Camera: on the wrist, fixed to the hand. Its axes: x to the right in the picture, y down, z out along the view.
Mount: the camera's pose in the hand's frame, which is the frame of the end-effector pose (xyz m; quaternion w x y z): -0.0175 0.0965 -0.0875 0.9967 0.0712 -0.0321 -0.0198
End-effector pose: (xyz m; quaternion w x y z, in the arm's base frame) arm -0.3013 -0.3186 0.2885 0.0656 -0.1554 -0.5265 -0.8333
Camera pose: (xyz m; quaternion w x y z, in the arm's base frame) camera -0.2751 -0.4403 0.3307 0.0430 -0.1665 -0.5893 -0.7894
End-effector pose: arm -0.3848 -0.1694 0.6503 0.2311 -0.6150 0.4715 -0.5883
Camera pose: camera -0.4945 -0.1741 0.5781 0.2776 -0.6248 0.4085 -0.6048
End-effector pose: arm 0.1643 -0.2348 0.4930 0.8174 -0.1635 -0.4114 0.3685
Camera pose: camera 0.1817 -0.1794 0.3751 0.8205 -0.0848 -0.4133 0.3857
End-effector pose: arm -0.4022 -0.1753 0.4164 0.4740 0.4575 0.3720 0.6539
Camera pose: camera -0.5101 -0.2232 0.4743 0.4648 0.5034 0.4112 0.6012
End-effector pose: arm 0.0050 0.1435 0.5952 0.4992 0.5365 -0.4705 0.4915
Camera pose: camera -0.0974 0.2254 0.5864 0.4540 0.5954 -0.4394 0.4963
